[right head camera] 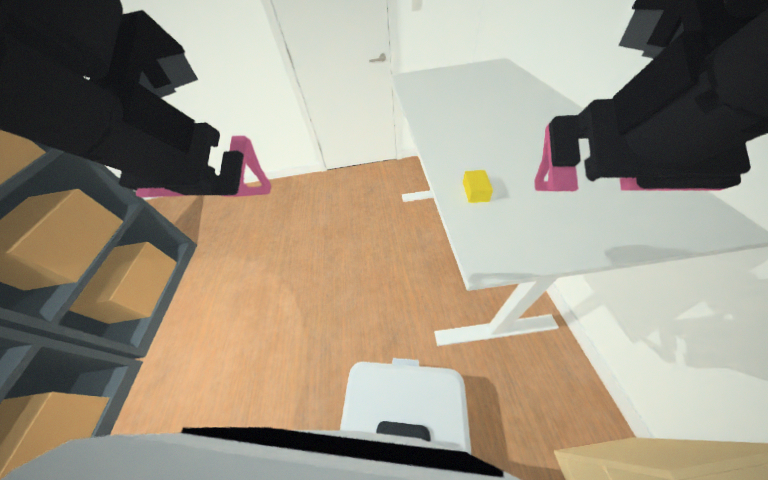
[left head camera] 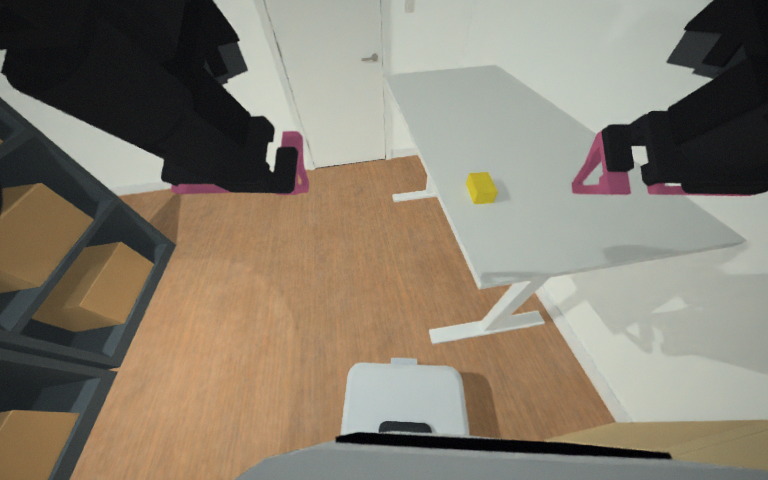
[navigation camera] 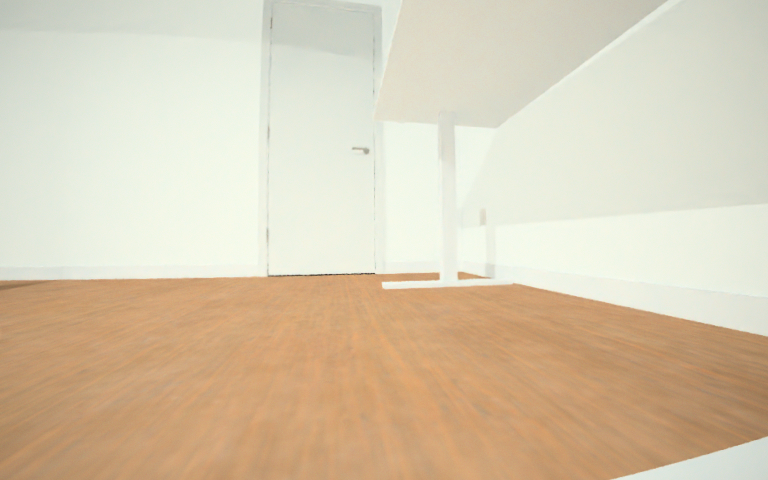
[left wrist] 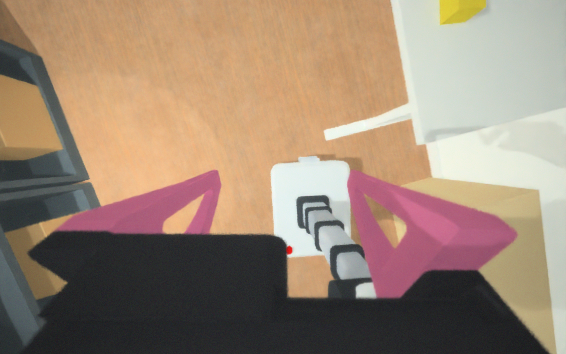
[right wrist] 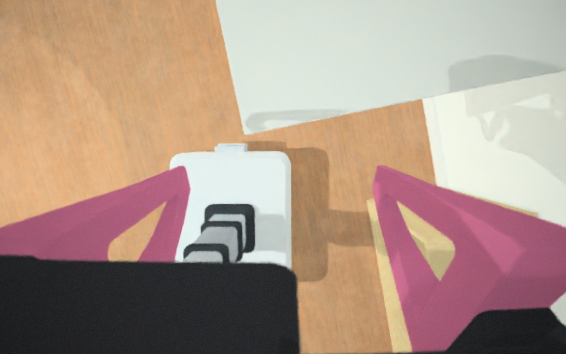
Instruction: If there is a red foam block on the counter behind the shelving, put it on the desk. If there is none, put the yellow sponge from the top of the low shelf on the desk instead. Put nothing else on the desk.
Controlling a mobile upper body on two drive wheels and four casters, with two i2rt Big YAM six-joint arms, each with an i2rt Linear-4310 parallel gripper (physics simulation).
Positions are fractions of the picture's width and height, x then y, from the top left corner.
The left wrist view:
my left gripper: 0.50, 0.50
grey desk: 0.87, 0.20
